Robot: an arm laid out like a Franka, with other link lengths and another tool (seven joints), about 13 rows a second.
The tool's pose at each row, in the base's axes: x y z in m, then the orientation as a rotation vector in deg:
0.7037, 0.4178, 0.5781, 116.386, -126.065, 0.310
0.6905, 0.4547, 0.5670, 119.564, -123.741, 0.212
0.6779, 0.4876, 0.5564, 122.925, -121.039, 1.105
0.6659, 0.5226, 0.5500, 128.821, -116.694, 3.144
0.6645, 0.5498, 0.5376, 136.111, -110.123, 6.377
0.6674, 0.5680, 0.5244, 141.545, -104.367, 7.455
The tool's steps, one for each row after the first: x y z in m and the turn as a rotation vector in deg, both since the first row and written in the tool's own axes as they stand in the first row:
-0.0368, 0.0151, 0.0086, 0.428, -0.279, -2.596
-0.0697, 0.0294, 0.0171, 1.319, -0.065, -5.391
-0.1042, 0.0436, 0.0211, 3.449, 0.113, -10.044
-0.1324, 0.0461, 0.0307, 6.233, 0.895, -16.259
-0.1521, 0.0435, 0.0416, 7.553, 1.050, -21.335

